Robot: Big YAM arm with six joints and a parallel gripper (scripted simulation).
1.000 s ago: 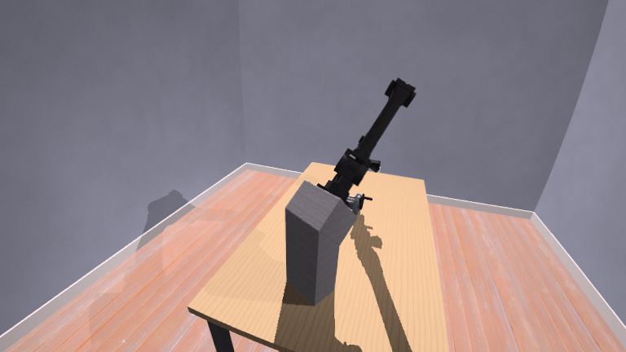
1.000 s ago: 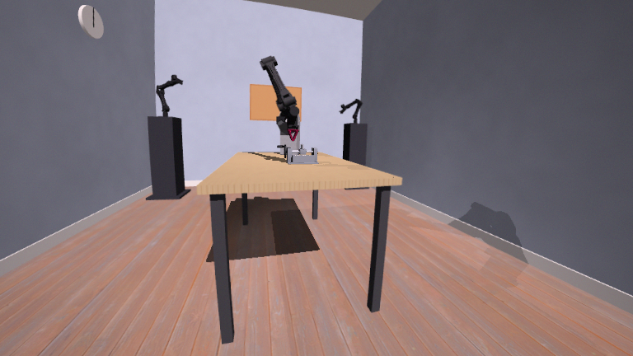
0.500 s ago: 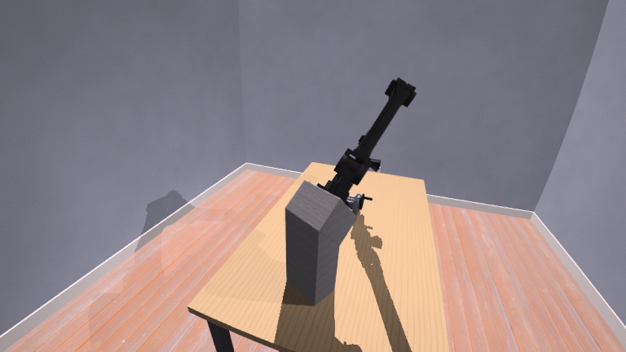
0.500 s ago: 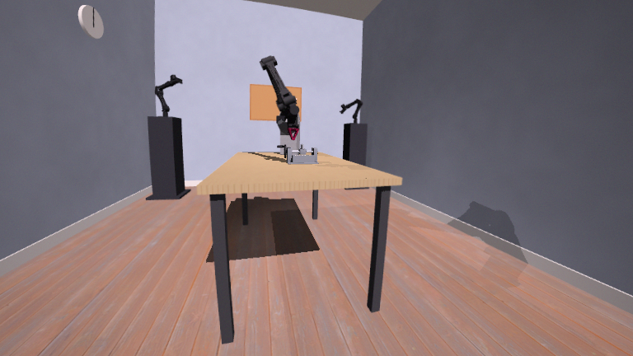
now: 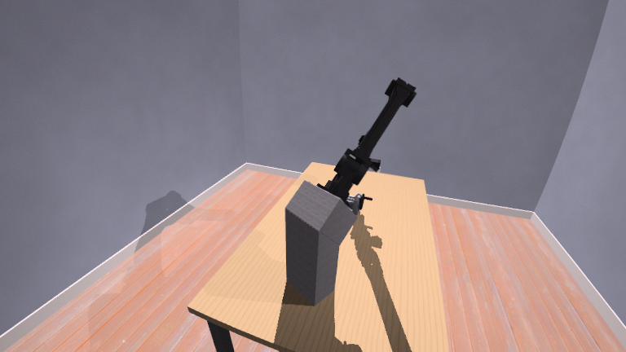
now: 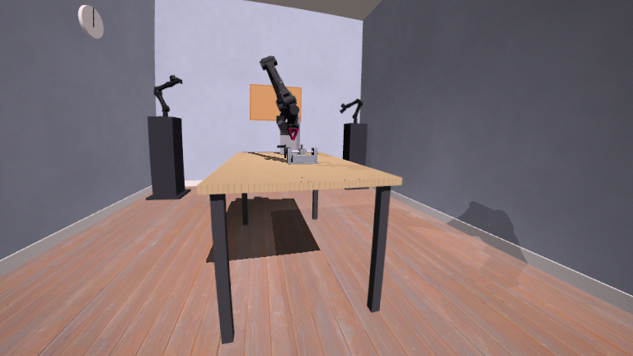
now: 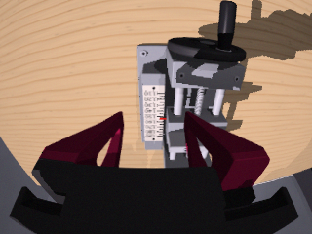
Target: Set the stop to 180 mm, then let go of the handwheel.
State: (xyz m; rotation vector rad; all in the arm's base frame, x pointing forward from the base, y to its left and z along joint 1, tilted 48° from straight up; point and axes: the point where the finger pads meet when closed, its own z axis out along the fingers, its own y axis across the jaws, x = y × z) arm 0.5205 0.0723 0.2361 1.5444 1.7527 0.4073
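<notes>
The black handwheel handle lies 70 mm to the right of my hand, 70 mm behind it and 50 mm below it.
</notes>
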